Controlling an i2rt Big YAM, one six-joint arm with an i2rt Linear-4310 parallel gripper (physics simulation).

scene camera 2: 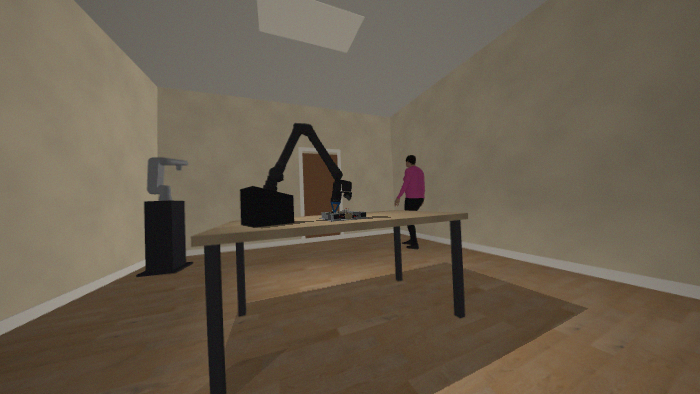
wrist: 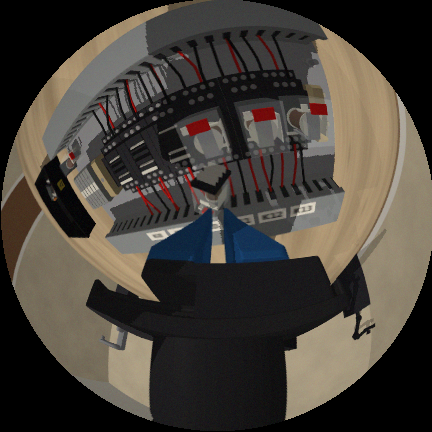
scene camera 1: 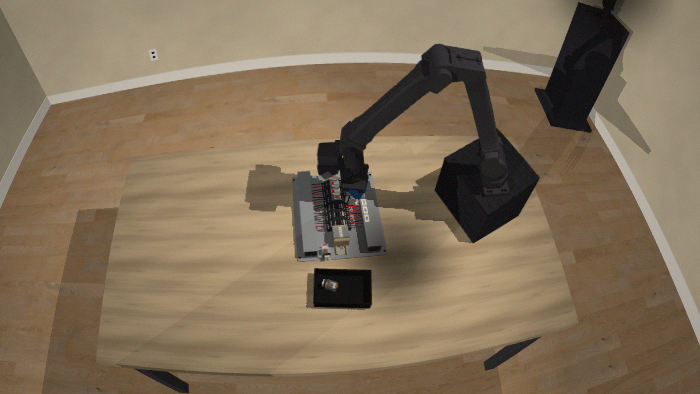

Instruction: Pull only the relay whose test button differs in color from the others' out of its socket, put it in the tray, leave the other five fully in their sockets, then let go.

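Pixels of known places: gripper, between the fingertips: [scene camera 2: 334,212] [wrist: 217,214] [scene camera 1: 357,197]; arm's base, origin of its link: [scene camera 2: 269,193] [scene camera 1: 493,179].
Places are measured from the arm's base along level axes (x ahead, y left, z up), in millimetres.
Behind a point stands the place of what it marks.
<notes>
My gripper [scene camera 1: 356,195] {x 417, y -16, z -143 mm} [scene camera 2: 335,210] {x 417, y -16, z -143 mm} [wrist: 217,214] {x 417, y -16, z -143 mm} is shut, its blue fingertips together with nothing between them. Just beyond the tips in the wrist view, a loose relay [wrist: 212,184] {x 447, y -17, z -143 mm} stands tilted over the lower wires and duct, its dark base towards the camera; its button is hidden. Three clear relays [wrist: 205,136] {x 488, y -23, z -122 mm} [wrist: 263,125] {x 491, y -50, z -121 mm} [wrist: 311,120] {x 495, y -76, z -122 mm} with red tabs sit in the socket row. Sockets to their left stand empty. Another relay [scene camera 1: 325,251] {x 510, y 171, z -159 mm} [wrist: 71,155] {x 514, y 144, z -164 mm} lies at the panel's end. One relay [scene camera 1: 330,285] {x 493, y 283, z -159 mm} [wrist: 51,191] {x 491, y 266, z -161 mm} lies in the black tray [scene camera 1: 370,290] {x 380, y 294, z -163 mm} [wrist: 82,222] {x 405, y 231, z -166 mm}. Test-button colours are too small to tell.
Grey wire ducts [scene camera 1: 308,225] {x 564, y 91, z -147 mm} [scene camera 1: 370,235] {x 380, y 118, z -147 mm} [wrist: 320,212] {x 404, y -116, z -147 mm} flank the sockets, with red and black wires between. A beige block [scene camera 1: 341,236] {x 465, y 127, z -143 mm} [wrist: 102,180] {x 470, y 87, z -149 mm} stands at the tray end of the row. The black arm base [scene camera 1: 485,195] {x 39, y 57, z -8 mm} [scene camera 2: 266,206] {x 7, y -174, z -80 mm} stands on the table. A person [scene camera 2: 414,182] stands beyond it.
</notes>
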